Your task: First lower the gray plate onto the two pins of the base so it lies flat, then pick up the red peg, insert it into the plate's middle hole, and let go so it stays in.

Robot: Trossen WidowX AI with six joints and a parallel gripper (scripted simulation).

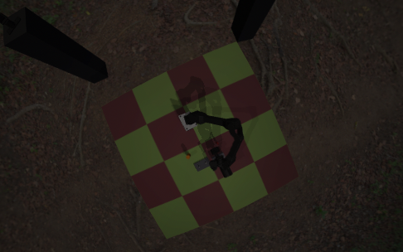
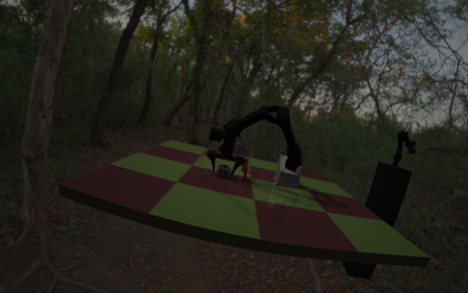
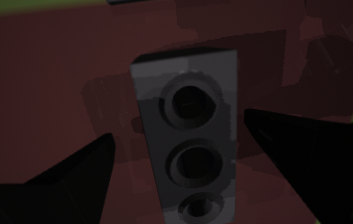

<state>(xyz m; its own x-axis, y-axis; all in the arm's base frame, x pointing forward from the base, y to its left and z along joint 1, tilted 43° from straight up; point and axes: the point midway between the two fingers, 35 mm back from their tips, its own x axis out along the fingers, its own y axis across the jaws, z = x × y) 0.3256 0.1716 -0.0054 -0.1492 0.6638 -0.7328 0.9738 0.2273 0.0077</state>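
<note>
Right now the gray slab is 2 cm ahead of my gripper tip and 14 cm to the right of it. Also, from my gripper tip: red peg: 11 cm behind, 2 cm to the left, 3 cm above; then orange peg: 9 cm behind, 21 cm to the right, 3 cm above; then gray plate: 3 cm above.
</note>
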